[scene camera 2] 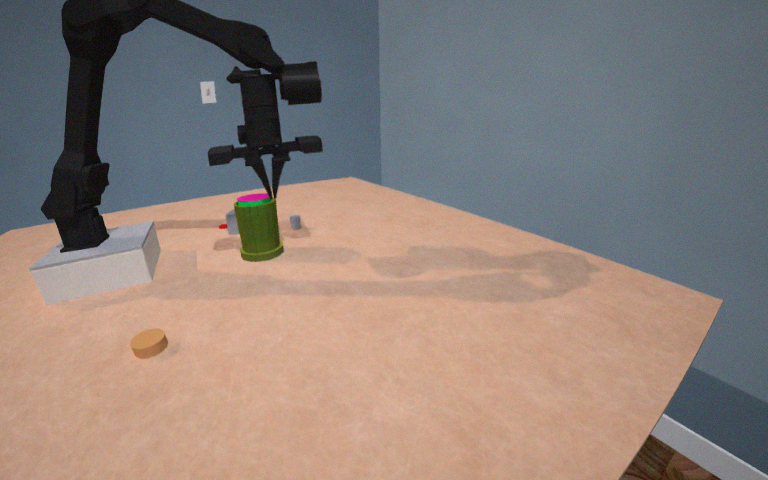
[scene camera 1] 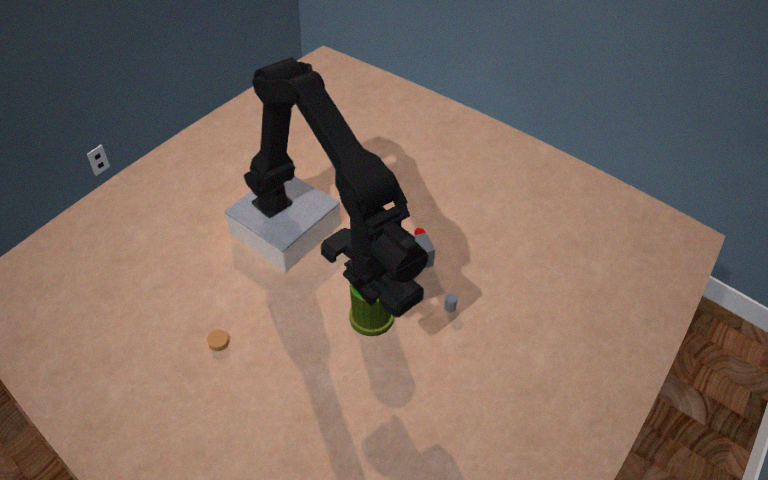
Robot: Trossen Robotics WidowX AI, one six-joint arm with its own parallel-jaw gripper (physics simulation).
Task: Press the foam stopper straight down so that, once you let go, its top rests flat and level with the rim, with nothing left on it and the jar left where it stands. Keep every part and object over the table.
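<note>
The olive-green jar [scene camera 1: 370, 314] [scene camera 2: 258, 230] stands upright on the table. The foam stopper [scene camera 2: 252, 198], with a magenta top and a bright green side, sits in the jar's mouth. In scene camera 2 a thin green band of it shows above the rim, so its top stands slightly proud. In scene camera 1 a sliver of green shows and the arm hides the rest. My gripper [scene camera 1: 370, 298] [scene camera 2: 272, 197] is shut and empty, pointing down. Its fingertips are at the right side of the jar's mouth in scene camera 2; whether they touch the stopper or rim is unclear.
An orange-brown disc [scene camera 1: 218, 339] [scene camera 2: 148, 343] lies apart from the jar. A grey block [scene camera 1: 427, 249] [scene camera 2: 232, 223], a red piece [scene camera 1: 419, 231] [scene camera 2: 223, 226] and a small grey cylinder [scene camera 1: 450, 302] [scene camera 2: 295, 221] are beyond the jar. The arm stands on a pale box [scene camera 1: 257, 243] [scene camera 2: 99, 275].
</note>
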